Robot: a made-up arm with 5 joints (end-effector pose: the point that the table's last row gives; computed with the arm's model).
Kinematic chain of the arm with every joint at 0, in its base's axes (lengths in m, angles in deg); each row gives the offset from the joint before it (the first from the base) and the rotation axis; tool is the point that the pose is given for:
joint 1: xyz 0 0 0.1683 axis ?
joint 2: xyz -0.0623 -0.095 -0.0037 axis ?
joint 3: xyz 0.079 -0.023 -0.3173 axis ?
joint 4: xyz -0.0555 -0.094 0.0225 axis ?
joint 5: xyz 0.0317 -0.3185 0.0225 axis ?
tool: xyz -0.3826 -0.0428 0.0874
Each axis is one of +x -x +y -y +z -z.
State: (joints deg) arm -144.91 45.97 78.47 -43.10 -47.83
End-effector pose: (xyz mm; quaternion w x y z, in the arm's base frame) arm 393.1 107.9 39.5 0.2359 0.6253 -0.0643 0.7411
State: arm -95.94 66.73 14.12 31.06 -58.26
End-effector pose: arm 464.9 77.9 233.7 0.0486 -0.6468 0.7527 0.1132
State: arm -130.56 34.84 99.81 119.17 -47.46
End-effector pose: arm 314.6 -591.0 586.7 0.1576 0.1778 0.9510 -0.1978
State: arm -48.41 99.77 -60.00 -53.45 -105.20
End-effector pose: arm 498.8 -481.3 238.7 0.5352 -0.2133 0.7560 0.3106
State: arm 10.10 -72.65 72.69 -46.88 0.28
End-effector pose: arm -153.8 -204.2 387.8 0.3939 0.1658 0.6358 -0.6427
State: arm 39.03 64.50 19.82 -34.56 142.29
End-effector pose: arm 440.2 58.0 -497.9 0.3232 0.3251 -0.8837 -0.0945
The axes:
joint 1: +x
joint 2: +z
joint 3: +y
joint 4: +z
joint 5: -y

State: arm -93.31 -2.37 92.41 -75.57 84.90
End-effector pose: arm -298.1 131.8 366.9 0.0964 -0.9928 0.0219 -0.0679
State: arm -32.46 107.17 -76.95 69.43 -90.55
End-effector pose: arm 138.6 -210.3 412.1 0.3015 -0.5193 -0.1881 0.7772
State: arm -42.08 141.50 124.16 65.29 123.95
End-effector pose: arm 304.6 -467.4 16.2 0.5777 -0.0659 0.6439 0.4973
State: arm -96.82 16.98 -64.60 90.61 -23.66
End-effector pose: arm 15.1 134.6 641.9 0.0436 -0.7319 0.2402 0.6362
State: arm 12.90 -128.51 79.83 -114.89 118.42
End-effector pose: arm 71.4 198.6 269.3 0.3975 -0.4800 0.7130 -0.3213
